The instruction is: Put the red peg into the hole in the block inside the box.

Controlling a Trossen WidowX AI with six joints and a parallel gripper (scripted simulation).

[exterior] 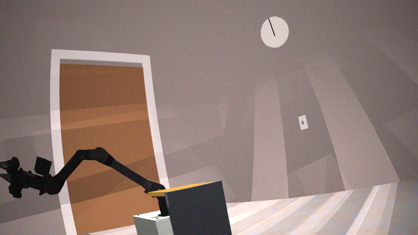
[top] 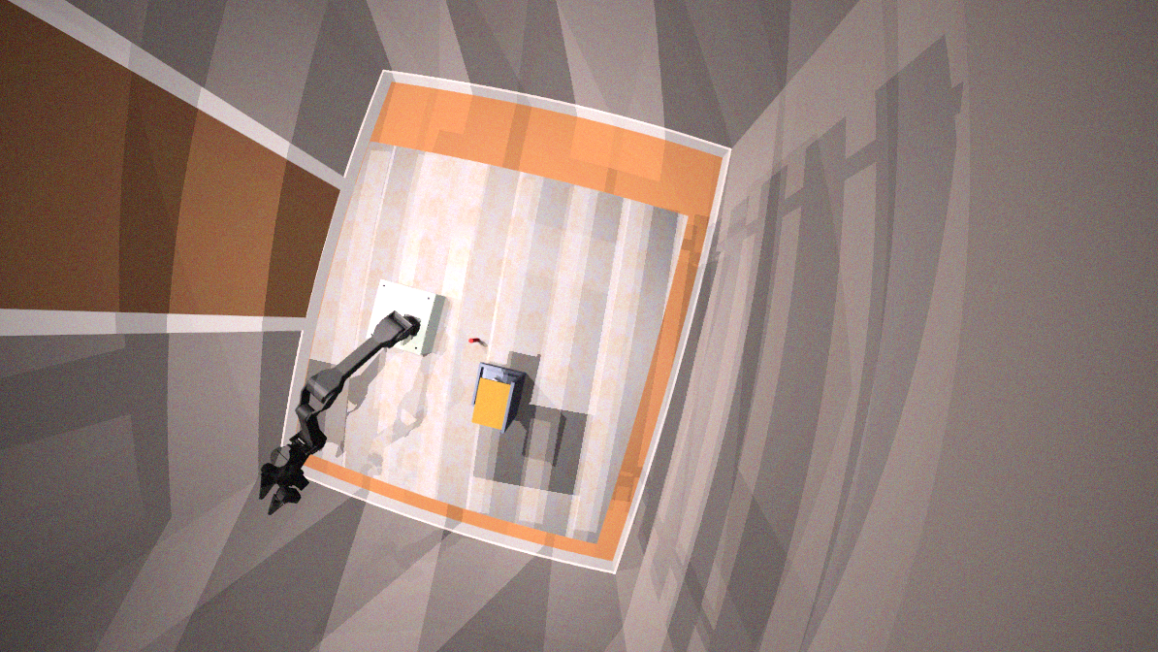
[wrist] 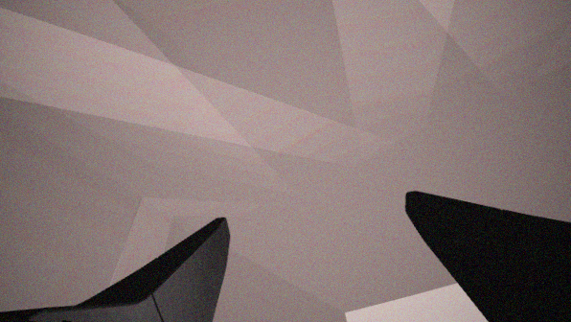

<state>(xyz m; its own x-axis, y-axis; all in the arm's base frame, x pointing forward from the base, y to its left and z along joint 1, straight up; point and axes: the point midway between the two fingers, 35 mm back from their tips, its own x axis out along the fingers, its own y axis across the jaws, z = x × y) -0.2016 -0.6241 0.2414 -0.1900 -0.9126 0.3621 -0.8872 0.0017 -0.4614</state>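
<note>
The red peg lies 43 cm ahead of my gripper tip, 67 cm to the left of it and 31 cm below it. Round my gripper tip: orange roof (58 cm ahead, 52 cm to the left, 14 cm below).
</note>
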